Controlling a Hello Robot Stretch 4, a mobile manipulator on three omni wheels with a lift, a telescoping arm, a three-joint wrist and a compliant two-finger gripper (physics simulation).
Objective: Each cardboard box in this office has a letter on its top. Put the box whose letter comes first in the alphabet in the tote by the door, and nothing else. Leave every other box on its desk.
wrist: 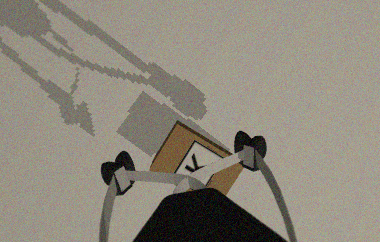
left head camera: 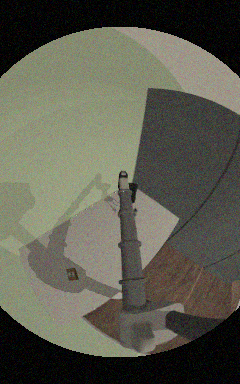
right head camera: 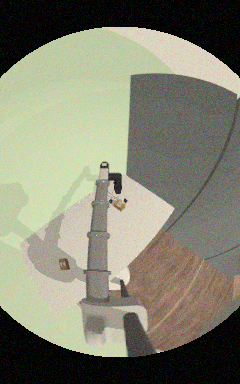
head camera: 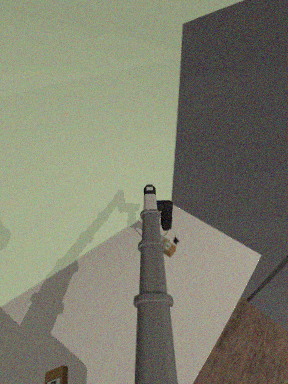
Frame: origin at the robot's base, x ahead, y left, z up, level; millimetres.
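Seen in the pictures: gripper, between the fingertips: (wrist: 184, 154) (right head camera: 117, 202) (head camera: 165, 243).
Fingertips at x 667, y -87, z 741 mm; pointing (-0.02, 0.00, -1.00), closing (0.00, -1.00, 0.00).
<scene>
A point is followed by its place in that frame.
A brown cardboard box (head camera: 170, 247) @(y -117, x 635, z 745 mm) (right head camera: 119, 204) @(y -103, x 638, z 743 mm) (wrist: 172, 145) @(y -76, x 679, z 743 mm) with a black K on its white label sits on the pale desk (head camera: 215, 265) @(y -370, x 542, z 693 mm) (right head camera: 150, 205) @(y -413, x 645, z 694 mm) (wrist: 310, 75) @(y -271, x 730, z 693 mm), near its far corner. My gripper (right head camera: 118, 201) @(y -87, x 667, z 741 mm) (wrist: 184, 154) @(y -87, x 667, z 741 mm) is open, its two fingertips wide apart above the box, one toward each side of it. The gripper's black body hides the box's near part in the wrist view. A second cardboard box (head camera: 59, 372) @(y 341, x 122, z 743 mm) (left head camera: 72, 274) @(y 335, x 84, z 743 mm) (right head camera: 64, 264) @(y 328, x 84, z 743 mm) lies on the same desk at the lower left, in shadow; its letter is too blurred to read. The tote does not show.
My telescoping arm (head camera: 154, 325) @(y 0, x 174, z 1161 mm) (left head camera: 131, 270) @(y 5, x 117, z 1161 mm) (right head camera: 98, 255) @(y -9, x 139, z 1161 mm) reaches out over the desk. A large dark grey surface (head camera: 235, 125) @(y -494, x 963, z 1372 mm) (left head camera: 185, 150) @(y -571, x 881, z 1335 mm) (right head camera: 175, 140) @(y -580, x 871, z 1287 mm) lies beyond the desk's right edge. A brown wood-grained surface (head camera: 250, 345) @(y -723, x 291, z -27 mm) (right head camera: 165, 280) @(y -721, x -212, z -27 mm) shows at the lower right.
</scene>
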